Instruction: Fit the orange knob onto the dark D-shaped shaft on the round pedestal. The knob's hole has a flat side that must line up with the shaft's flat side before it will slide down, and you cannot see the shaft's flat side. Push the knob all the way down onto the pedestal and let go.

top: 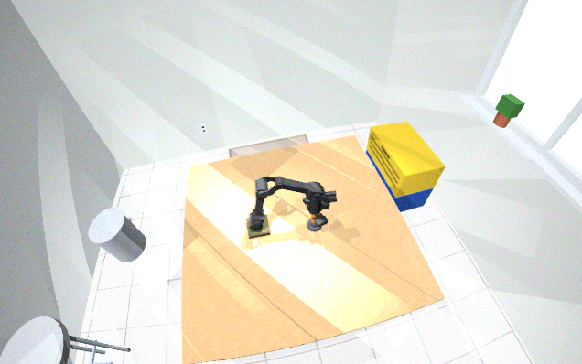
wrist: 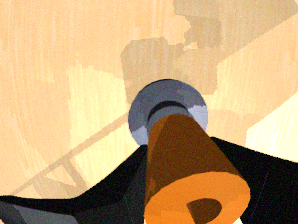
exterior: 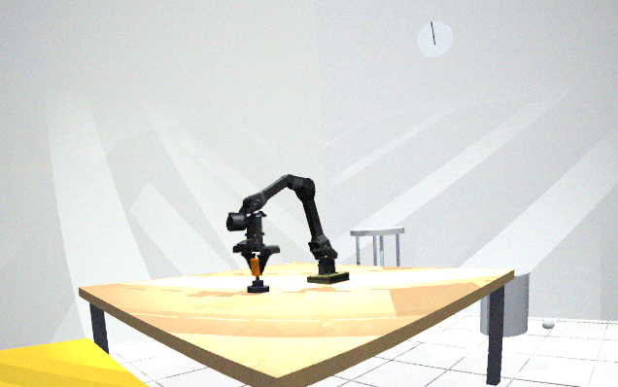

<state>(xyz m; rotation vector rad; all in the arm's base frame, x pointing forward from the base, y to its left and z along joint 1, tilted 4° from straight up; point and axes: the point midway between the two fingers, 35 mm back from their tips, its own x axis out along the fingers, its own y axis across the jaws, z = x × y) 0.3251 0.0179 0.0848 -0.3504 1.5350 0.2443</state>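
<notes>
Now: gripper tip 40 mm above the dark shaft. Also, from my gripper tip: orange knob: 20 mm above.
</notes>
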